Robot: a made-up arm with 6 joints.
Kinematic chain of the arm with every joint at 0, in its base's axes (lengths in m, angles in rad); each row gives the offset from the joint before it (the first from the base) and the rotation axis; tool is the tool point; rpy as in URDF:
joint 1: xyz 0 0 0.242 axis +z
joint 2: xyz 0 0 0 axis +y
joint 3: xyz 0.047 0 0.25 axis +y
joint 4: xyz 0.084 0 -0.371 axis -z
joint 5: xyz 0 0 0 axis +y
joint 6: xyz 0.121 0 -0.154 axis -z
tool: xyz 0 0 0 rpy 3.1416 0 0
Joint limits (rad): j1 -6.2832..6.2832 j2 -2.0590..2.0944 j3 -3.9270..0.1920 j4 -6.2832..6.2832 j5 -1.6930..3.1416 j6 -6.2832..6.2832
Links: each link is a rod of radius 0.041 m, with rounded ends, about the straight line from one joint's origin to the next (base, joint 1, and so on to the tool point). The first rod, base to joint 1, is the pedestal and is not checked.
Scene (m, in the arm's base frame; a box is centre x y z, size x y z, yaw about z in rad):
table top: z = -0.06
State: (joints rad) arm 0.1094 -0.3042 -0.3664 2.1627 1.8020 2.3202
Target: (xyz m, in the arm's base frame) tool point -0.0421 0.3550 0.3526
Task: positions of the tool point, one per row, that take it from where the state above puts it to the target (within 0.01 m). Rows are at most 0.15 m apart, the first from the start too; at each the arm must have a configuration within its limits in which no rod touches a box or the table.
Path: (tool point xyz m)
1: 0.2950 0.2843 0.2827
2: 0.1892 0.3462 0.3093
3: 0.0723 0.3700 0.3326
4: -0.0421 0.3550 0.3526

